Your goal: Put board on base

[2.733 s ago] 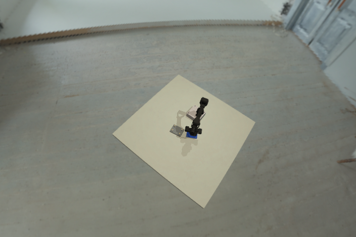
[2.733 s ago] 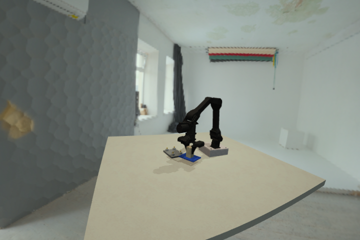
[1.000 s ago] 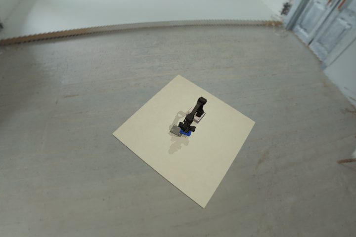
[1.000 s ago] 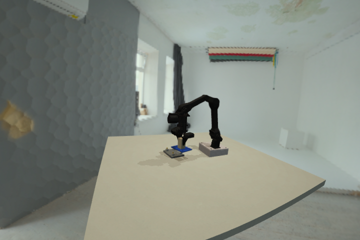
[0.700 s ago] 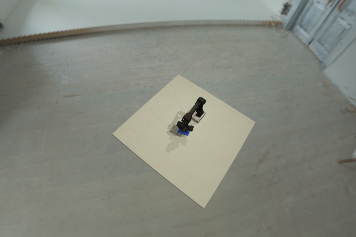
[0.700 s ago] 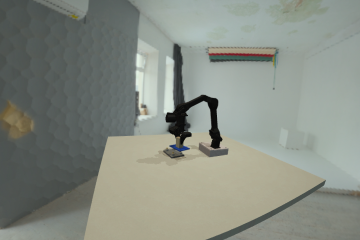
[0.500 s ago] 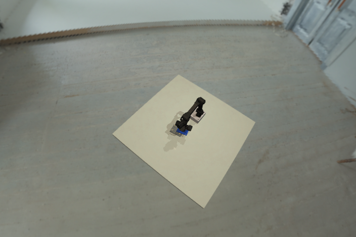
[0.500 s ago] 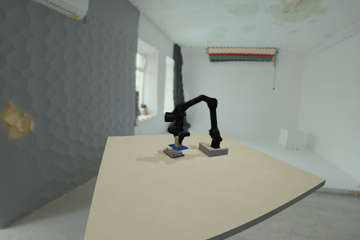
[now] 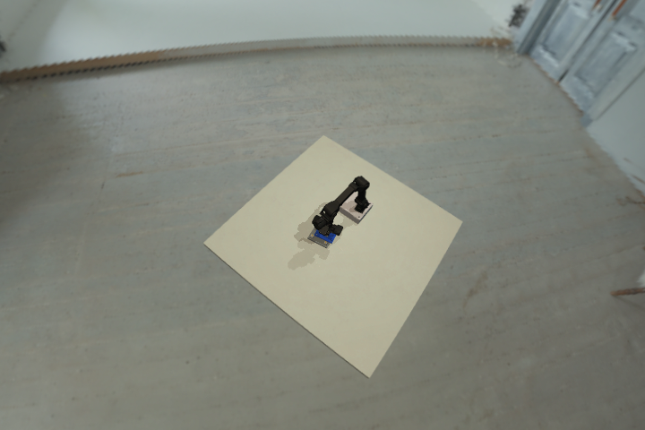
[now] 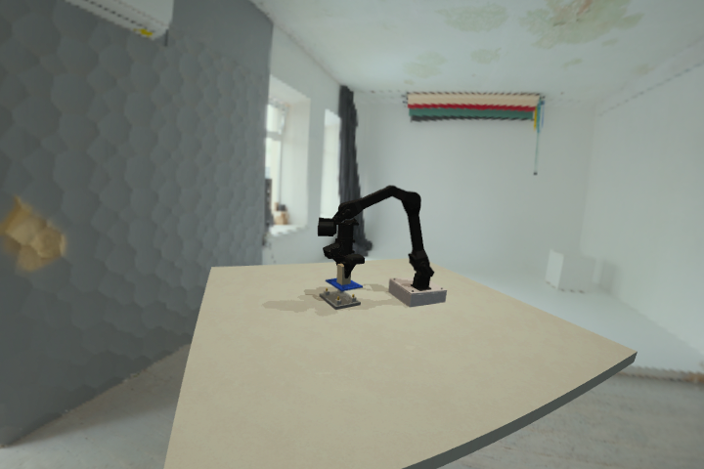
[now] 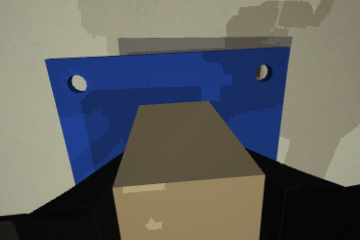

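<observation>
Now: gripper tip 100 mm above the grey base and 30 mm to the left of it. Also, from my gripper tip: blue board: 10 mm below.
</observation>
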